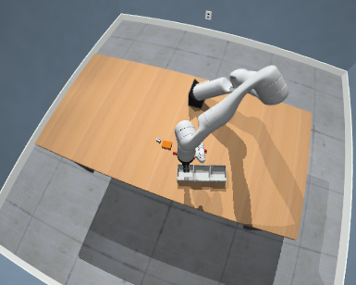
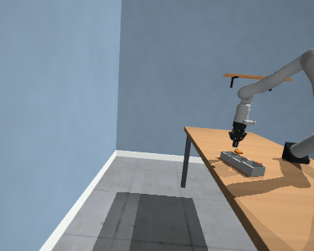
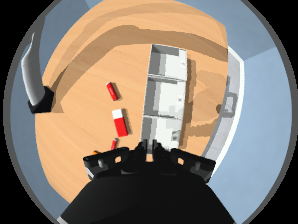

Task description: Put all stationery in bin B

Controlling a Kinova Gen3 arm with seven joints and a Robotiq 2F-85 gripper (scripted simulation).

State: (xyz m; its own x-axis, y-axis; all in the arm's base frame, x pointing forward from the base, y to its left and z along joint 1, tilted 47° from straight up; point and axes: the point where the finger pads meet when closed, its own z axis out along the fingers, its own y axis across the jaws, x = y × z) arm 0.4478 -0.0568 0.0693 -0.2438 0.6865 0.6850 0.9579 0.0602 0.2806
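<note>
The grey bin row is 1 cm ahead of my hand, 9 cm to the left of it and 8 cm below it. From my hand the other things lie so: small pale piece 14 cm behind, 18 cm to the right, 9 cm below; then orange block 12 cm behind, 13 cm to the right, 9 cm below; then red-and-white item 8 cm behind, 1 cm to the left, 9 cm below.
</note>
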